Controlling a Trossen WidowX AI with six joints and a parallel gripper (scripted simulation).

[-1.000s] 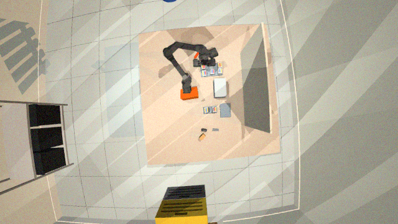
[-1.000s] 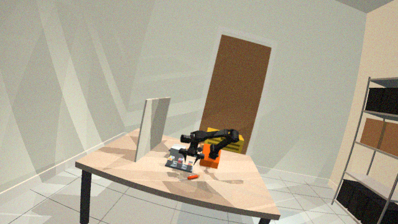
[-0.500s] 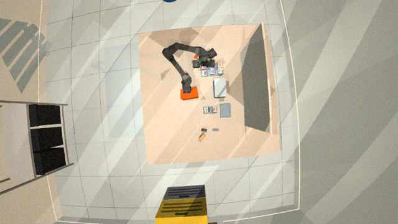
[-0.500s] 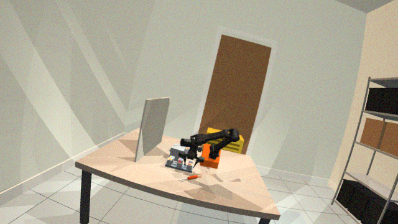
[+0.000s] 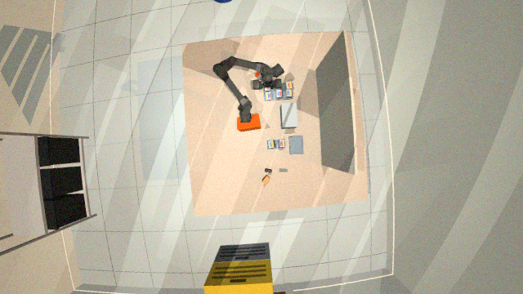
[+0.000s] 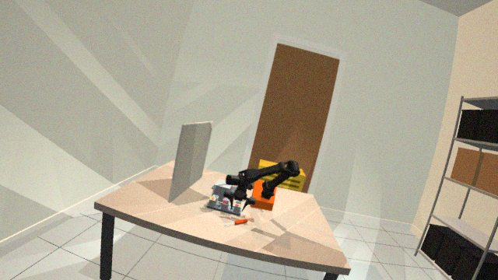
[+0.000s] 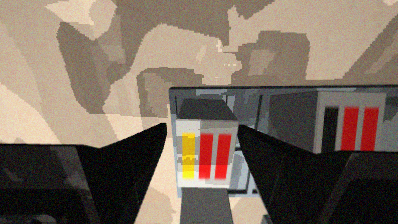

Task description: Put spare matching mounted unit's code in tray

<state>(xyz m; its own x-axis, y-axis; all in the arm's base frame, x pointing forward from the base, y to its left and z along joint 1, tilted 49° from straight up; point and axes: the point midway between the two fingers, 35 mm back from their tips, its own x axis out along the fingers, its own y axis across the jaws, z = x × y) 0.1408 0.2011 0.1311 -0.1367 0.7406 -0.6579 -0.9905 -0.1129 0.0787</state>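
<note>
Right now my gripper tip is 40 cm to the left of the shallow grey tray, 19 cm short of it and 1 cm above it. Also, from my gripper tip: grey spare 2 cm above; then holder 39 cm to the right, 5 cm ahead, 1 cm below; then tall grey panel 37 cm ahead, 21 cm to the right, 21 cm above.
</note>
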